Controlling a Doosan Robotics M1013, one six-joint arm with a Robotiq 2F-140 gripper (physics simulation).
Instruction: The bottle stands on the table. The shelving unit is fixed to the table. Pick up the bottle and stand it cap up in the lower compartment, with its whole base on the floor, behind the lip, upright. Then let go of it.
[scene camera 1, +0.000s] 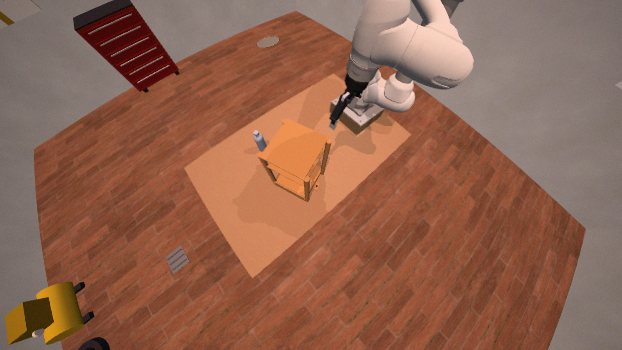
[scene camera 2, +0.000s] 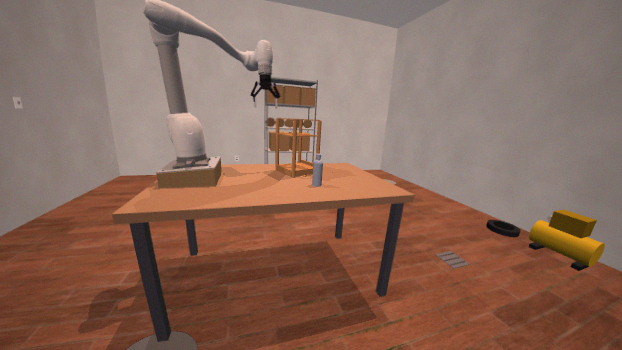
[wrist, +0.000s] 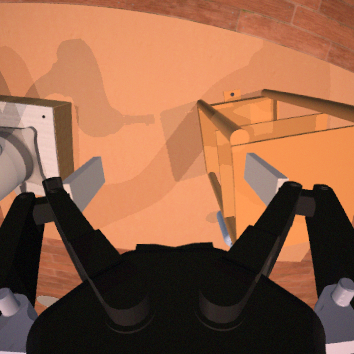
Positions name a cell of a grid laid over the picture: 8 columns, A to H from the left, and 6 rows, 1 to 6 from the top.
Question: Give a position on an orange shelving unit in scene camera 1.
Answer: At D3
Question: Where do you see an orange shelving unit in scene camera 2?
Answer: At D3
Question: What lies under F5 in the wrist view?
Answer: My gripper.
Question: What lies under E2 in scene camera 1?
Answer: My gripper.
